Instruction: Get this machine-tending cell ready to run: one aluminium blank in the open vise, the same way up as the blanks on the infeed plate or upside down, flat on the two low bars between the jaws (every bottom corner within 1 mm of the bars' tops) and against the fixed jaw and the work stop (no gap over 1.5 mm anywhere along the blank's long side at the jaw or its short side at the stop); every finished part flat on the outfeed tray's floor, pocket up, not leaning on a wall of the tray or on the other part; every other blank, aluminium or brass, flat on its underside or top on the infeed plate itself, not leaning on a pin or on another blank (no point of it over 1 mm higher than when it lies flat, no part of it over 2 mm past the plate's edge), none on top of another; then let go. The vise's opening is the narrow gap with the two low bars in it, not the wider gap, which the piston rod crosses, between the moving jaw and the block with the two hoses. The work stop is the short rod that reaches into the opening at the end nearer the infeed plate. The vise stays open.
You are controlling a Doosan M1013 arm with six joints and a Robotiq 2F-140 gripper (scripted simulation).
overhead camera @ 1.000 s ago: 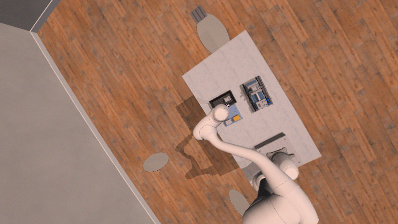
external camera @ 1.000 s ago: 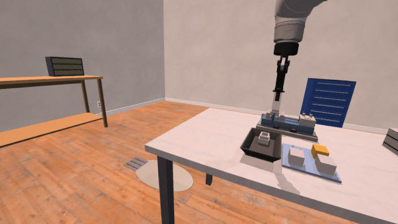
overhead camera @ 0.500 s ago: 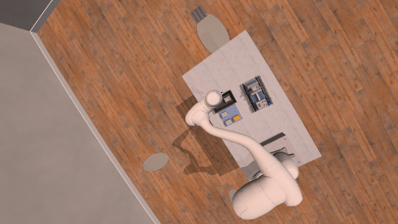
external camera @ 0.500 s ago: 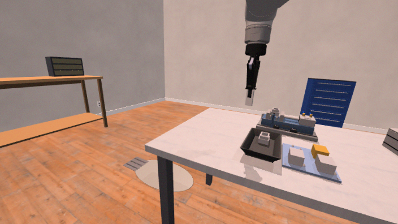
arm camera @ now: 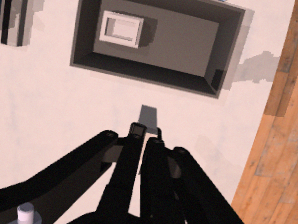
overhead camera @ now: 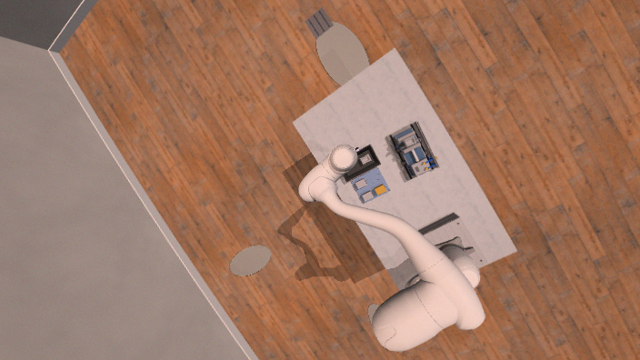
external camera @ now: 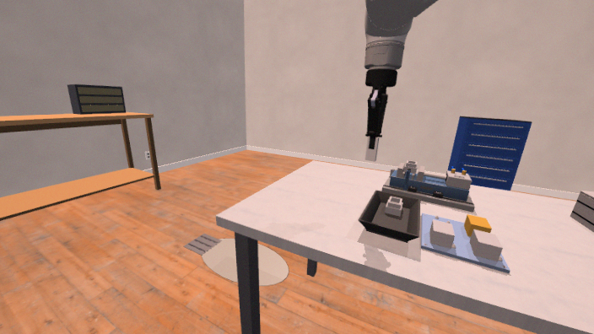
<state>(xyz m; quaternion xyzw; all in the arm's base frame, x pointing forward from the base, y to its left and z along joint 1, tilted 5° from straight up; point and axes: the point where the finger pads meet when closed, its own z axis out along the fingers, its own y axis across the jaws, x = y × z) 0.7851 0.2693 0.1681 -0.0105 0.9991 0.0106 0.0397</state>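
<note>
My hand is 8 cm past the dark work stop rod, 28 cm to the left of it and 12 cm above it. The rest, counted from my hand: infeed plate (24 cm behind, 2 cm to the right, 20 cm below); then brass blank (29 cm behind, 7 cm to the right, 18 cm below); then fixed jaw (5 cm behind, 32 cm to the right, 13 cm below).
</note>
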